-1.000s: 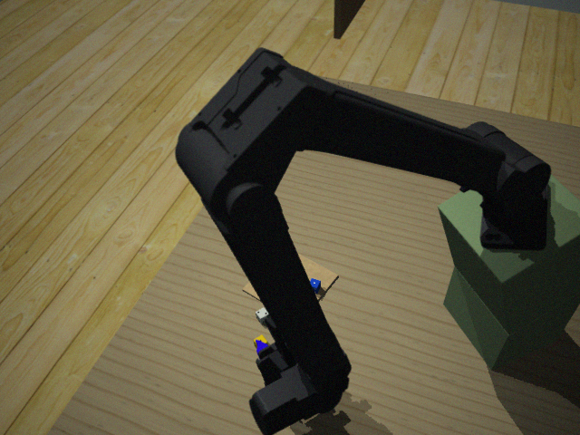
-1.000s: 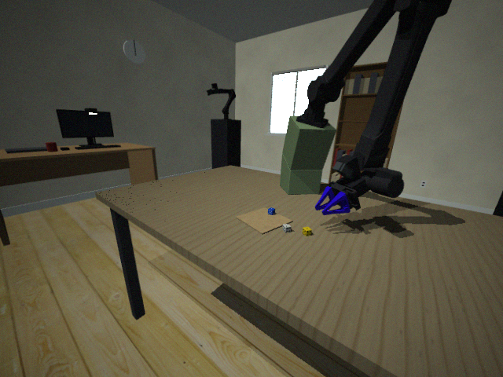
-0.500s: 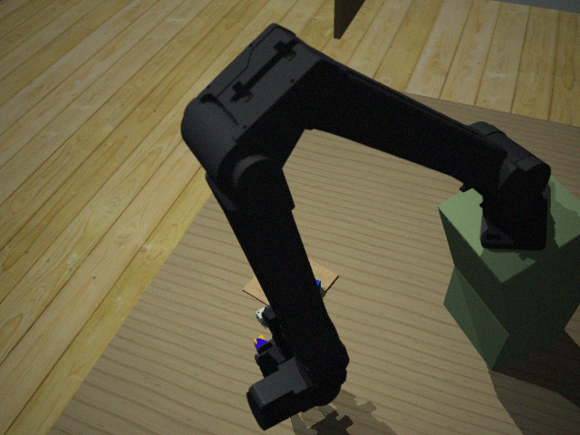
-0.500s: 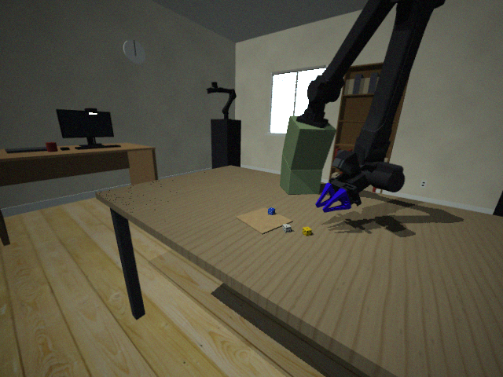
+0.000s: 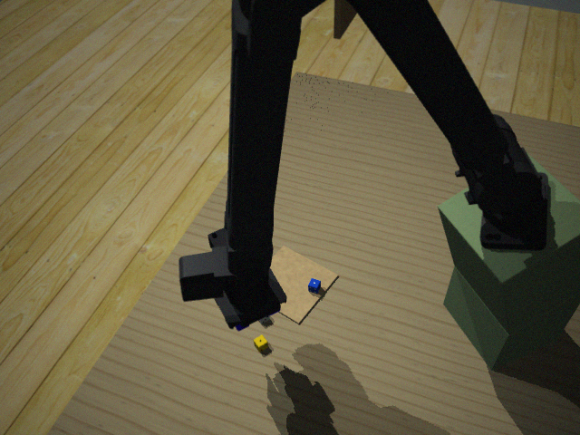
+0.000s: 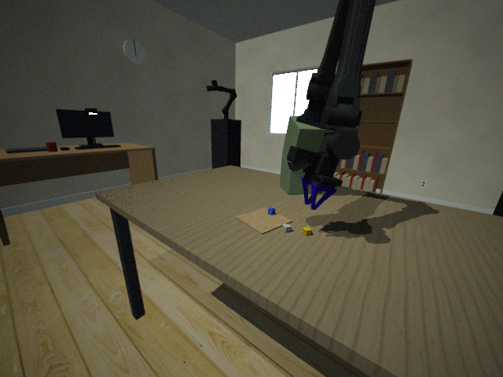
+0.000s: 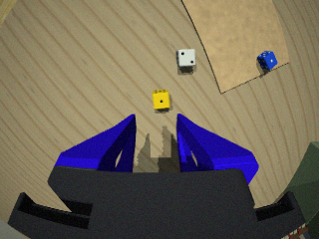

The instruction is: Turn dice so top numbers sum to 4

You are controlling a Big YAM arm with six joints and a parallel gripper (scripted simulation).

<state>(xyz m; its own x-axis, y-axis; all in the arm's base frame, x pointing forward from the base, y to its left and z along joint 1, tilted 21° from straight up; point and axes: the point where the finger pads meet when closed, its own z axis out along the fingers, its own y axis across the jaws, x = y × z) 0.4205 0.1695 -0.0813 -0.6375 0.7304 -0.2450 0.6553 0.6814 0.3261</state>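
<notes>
Now: the yellow die 1 cm behind my hand and 9 cm below it. The rest, counted from my hand: tan mat: 1 cm behind, 16 cm to the right, 10 cm below; blue die: 7 cm behind, 16 cm to the right, 9 cm below; white die: 1 cm ahead, 6 cm to the right, 9 cm below.
</notes>
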